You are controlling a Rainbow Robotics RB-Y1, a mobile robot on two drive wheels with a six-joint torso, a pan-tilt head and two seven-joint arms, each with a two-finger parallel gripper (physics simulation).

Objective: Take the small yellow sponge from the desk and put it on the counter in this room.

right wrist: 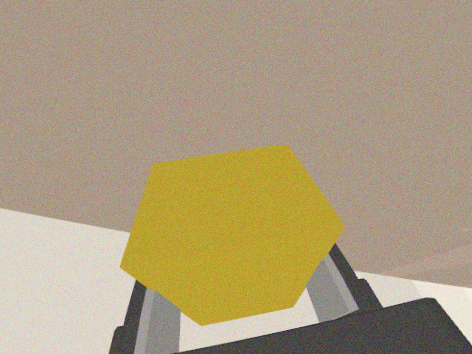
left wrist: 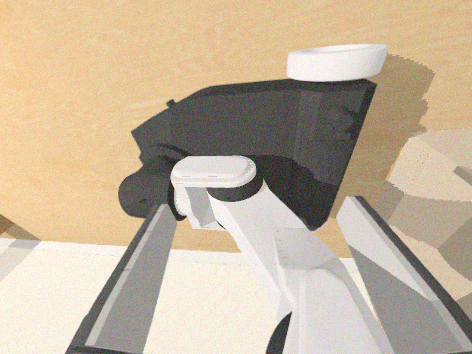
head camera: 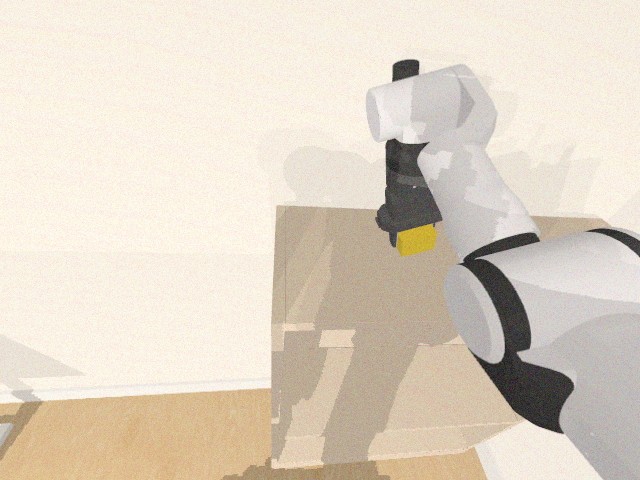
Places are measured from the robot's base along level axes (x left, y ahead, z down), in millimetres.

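Pixels of known places: left gripper, fingertip midpoint: (left wrist: 254, 210); right gripper, fingertip midpoint: (right wrist: 229, 202) (head camera: 410, 239).
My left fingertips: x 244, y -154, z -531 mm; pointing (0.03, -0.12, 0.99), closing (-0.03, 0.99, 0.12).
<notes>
Behind a point stands the place of what it marks.
The small yellow sponge (head camera: 416, 240) @(x -206, y 472, z -1105 mm) (right wrist: 230, 235) @(x -212, y 473, z -1109 mm) is held between the fingers of my right gripper (head camera: 413, 238) @(x -217, y 512, z -1072 mm) (right wrist: 232, 265), which points down. In the head camera it shows in front of the top of a beige, box-shaped counter (head camera: 361, 279) @(x -110, y 413, z -1061 mm); the top also fills much of the right wrist view behind the sponge. The height of the sponge over the top is hard to tell. My left gripper (left wrist: 254, 210) @(x 244, y -154, z -531 mm) is open, its fingers wide apart with no object between them; the robot's own body shows beyond them. The desk cannot be made out.
A pale wall (head camera: 155, 155) @(x 277, y 615, z -1142 mm) stands behind the counter, with a white baseboard (head camera: 155, 388) @(x 545, y 581, z -67 mm) at its foot. Wooden floor (head camera: 155, 434) @(x 503, y 432, z -1 mm) (left wrist: 100, 60) @(x 327, y -689, z -1 mm) lies at the counter's left. In the left wrist view the robot's dark base (left wrist: 250, 120) @(x 161, y -189, z -170 mm) with a white wheel (left wrist: 335, 65) stands near the beige counter side (left wrist: 435, 165) @(x -32, y 364, z -101 mm).
</notes>
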